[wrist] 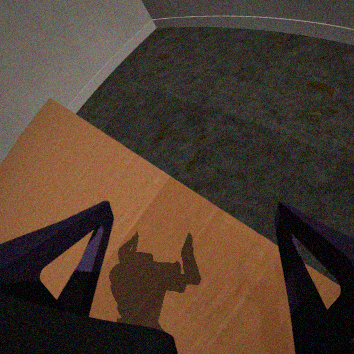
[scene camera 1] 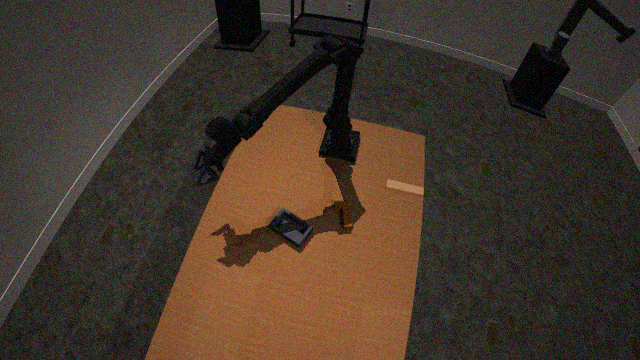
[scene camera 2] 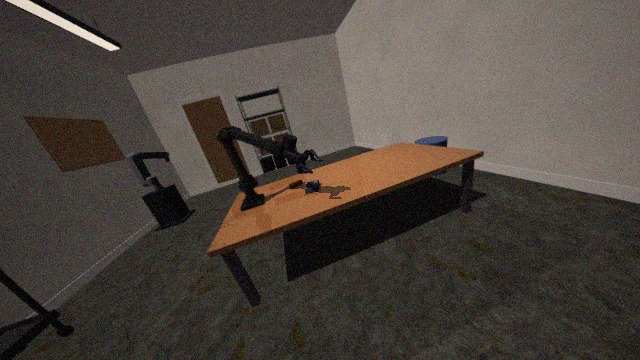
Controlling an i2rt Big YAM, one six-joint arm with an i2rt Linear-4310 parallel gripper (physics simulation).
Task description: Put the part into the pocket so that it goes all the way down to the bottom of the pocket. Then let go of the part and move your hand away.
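Pixels of known places: gripper, between the fingertips: [wrist: 191,210] [scene camera 1: 196,177] [scene camera 2: 317,166]; arm's base, origin of its link: [scene camera 1: 340,141] [scene camera 2: 253,200].
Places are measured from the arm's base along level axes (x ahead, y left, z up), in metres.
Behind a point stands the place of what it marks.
The part, an orange-brown angular piece [scene camera 1: 347,216] @[z 0.002, x 0.361, y 0.106 m] [scene camera 2: 296,184] @[z -0.017, x 0.350, y 0.087 m], lies on the table in the arm's shadow. The pocket is in a dark grey rectangular block with raised walls [scene camera 1: 300,243] @[z 0.006, x 0.517, y -0.034 m] [scene camera 2: 312,187] @[z 0.008, x 0.448, y -0.155 m]. It stands on the table apart from the part, to its left in scene camera 1. Some shadow falls inside the pocket. My gripper [scene camera 1: 198,175] @[z 0.213, x 0.479, y -0.415 m] [scene camera 2: 315,166] @[z 0.213, x 0.479, y -0.415 m] [wrist: 191,210] @[z 0.213, x 0.479, y -0.415 m] is open and empty, with its purple fingers wide apart. It hangs in the air well away from both, over the table's left side in scene camera 1. Neither part nor pocket shows in the wrist view.
The arm's base [scene camera 1: 340,146] @[z 0.015, x 0.041, y 0.008 m] [scene camera 2: 252,201] @[z 0.012, x 0.008, y -0.057 m] stands at one end of the wooden table [scene camera 1: 300,310] @[z -0.028, x 0.752, y 0.031 m] [scene camera 2: 400,165] @[z -0.028, x 1.131, y -0.203 m] [wrist: 60,160] @[z -0.028, x 1.084, y -0.285 m]. A pale strip [scene camera 1: 405,187] shows on the table near its right edge. A wheeled rack [scene camera 1: 327,26] and another arm on a pedestal [scene camera 1: 537,77] stand beyond the table.
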